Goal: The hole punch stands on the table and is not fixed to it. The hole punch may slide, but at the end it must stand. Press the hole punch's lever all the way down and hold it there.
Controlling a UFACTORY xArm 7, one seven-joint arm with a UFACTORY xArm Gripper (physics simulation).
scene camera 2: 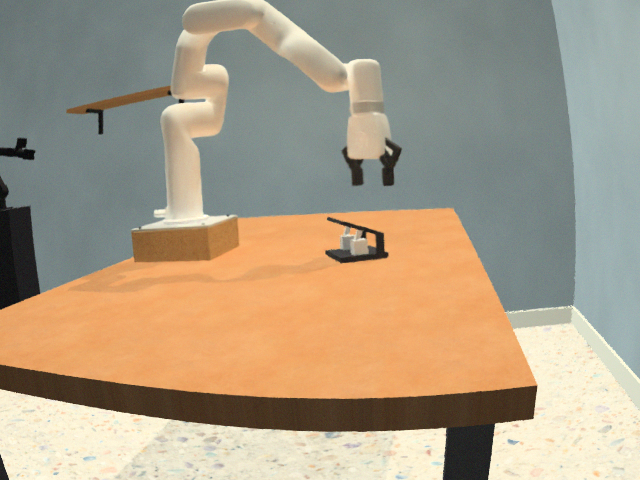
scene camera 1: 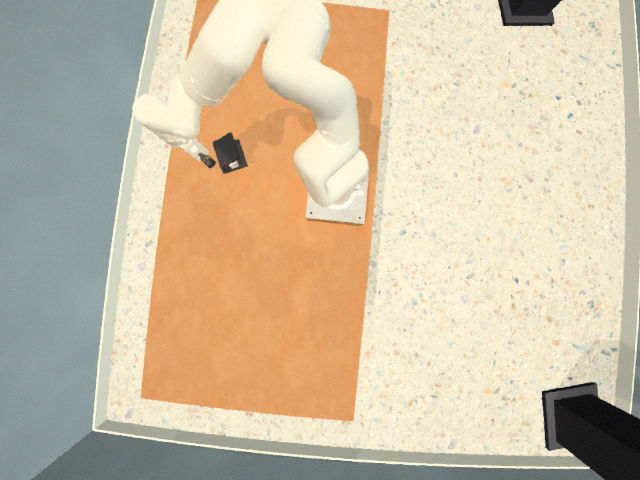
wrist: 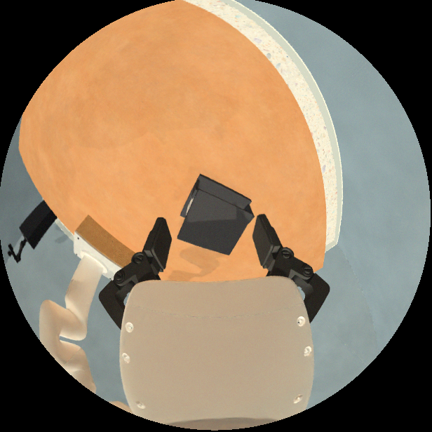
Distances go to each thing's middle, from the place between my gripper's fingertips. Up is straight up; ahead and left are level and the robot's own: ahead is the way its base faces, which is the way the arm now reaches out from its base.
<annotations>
The flat black lever (wrist: 212, 223) is 5 cm behind my hand, 5 cm to the right of it and 8 cm below it. Round my hand: black hole punch (scene camera 2: 350, 250) 5 cm behind, 5 cm to the right, 10 cm below.
</annotations>
